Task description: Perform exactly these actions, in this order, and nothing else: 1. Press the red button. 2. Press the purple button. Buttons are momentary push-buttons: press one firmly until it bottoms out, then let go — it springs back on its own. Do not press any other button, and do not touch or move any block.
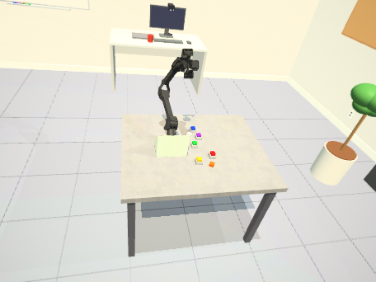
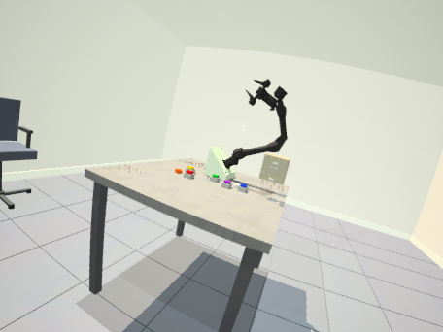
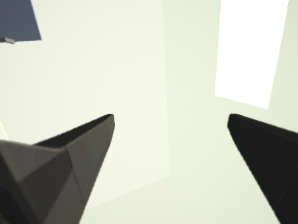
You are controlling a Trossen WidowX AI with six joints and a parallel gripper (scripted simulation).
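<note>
The red button is 60 cm below my gripper tip, 22 cm ahead of it and 15 cm to the right of it. The rest, counted from my gripper tip: purple button 60 cm below, 15 cm ahead, 7 cm to the left; green button 60 cm below, 10 cm ahead, 4 cm to the right; blue button 60 cm below, 15 cm to the left, 12 cm ahead.
</note>
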